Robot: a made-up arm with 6 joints.
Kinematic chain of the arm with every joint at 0, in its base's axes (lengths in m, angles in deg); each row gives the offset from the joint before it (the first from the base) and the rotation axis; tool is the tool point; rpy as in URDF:
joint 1: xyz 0 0 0.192 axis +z
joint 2: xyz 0 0 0 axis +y
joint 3: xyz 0.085 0 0.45 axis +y
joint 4: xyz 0.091 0 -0.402 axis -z
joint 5: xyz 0 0 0 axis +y
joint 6: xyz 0.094 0 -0.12 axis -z
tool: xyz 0 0 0 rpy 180 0 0
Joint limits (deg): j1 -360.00..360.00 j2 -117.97..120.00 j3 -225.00..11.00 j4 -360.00..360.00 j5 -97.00..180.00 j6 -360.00..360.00
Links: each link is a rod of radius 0.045 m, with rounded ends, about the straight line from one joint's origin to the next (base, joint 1, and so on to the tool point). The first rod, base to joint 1, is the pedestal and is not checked.
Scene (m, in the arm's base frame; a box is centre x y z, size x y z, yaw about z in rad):
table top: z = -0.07
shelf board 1: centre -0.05 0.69 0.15 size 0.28 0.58 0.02 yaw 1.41
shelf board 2: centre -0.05 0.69 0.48 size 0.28 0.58 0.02 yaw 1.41
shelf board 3: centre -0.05 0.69 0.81 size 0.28 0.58 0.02 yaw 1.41
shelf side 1: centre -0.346 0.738 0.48 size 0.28 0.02 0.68 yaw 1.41
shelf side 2: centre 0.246 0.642 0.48 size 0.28 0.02 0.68 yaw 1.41
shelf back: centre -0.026 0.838 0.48 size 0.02 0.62 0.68 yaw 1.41
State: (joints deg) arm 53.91 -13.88 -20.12 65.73 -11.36 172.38
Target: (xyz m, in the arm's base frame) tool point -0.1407 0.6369 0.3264
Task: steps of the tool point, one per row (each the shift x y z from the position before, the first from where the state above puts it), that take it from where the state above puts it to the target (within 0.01 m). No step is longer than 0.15 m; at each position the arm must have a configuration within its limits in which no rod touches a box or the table.
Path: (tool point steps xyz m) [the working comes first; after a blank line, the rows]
Joints at the target: 109.36 13.47 -55.96 54.07 -1.36 172.38
Straight joint move there: touches shelf side 2.

1: -0.0609 0.0839 0.0033
2: -0.0837 0.0673 0.0032
3: -0.1015 0.0443 0.0030
4: -0.1132 0.0169 0.0029
5: -0.1171 -0.0133 0.0027
6: 0.0058 0.1015 0.0069
7: 0.0268 0.0997 -0.0069

